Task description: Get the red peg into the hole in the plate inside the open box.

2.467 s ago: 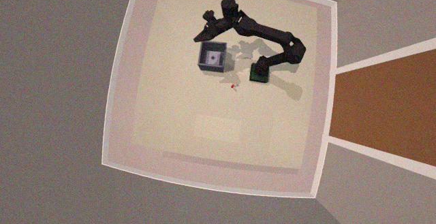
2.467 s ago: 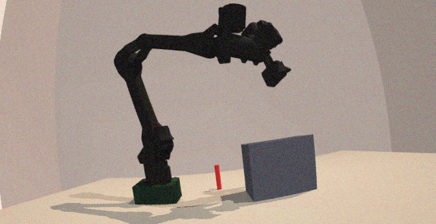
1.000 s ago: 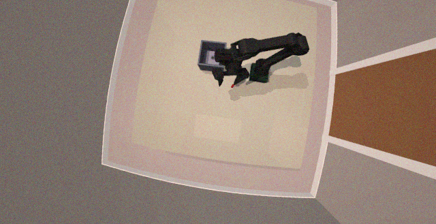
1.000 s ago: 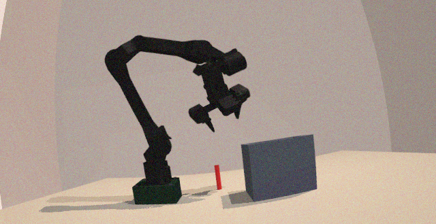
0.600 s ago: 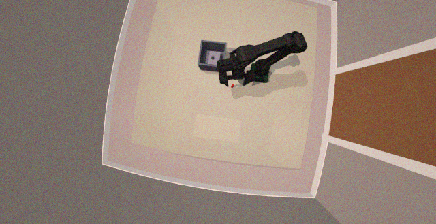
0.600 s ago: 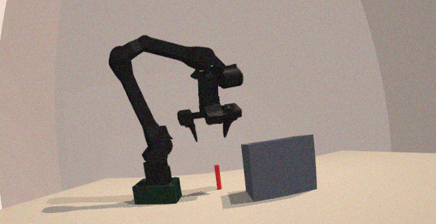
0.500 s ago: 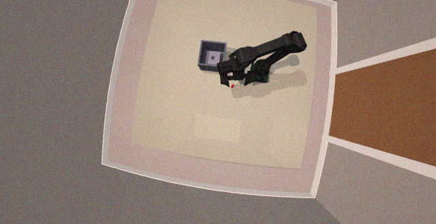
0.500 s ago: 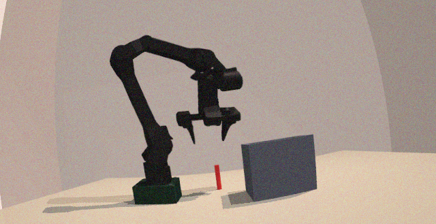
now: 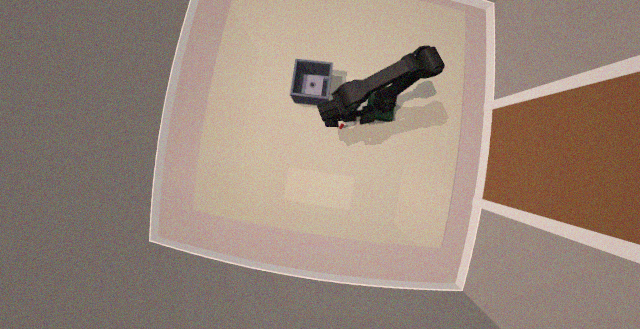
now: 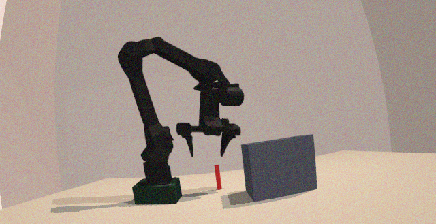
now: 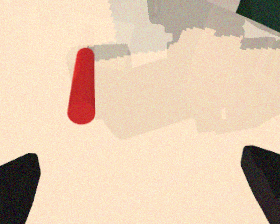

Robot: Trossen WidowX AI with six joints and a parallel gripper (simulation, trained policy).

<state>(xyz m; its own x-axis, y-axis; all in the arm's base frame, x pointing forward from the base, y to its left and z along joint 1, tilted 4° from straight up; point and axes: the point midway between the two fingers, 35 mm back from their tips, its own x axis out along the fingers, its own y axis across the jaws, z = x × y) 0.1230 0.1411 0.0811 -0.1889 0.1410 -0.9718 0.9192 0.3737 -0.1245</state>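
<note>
Now: gripper tip 70 mm above the red peg and 30 mm short of it. The rest, counted from my gripper tip: pale plate (200 mm ahead, 140 mm to the right, 70 mm below).
</note>
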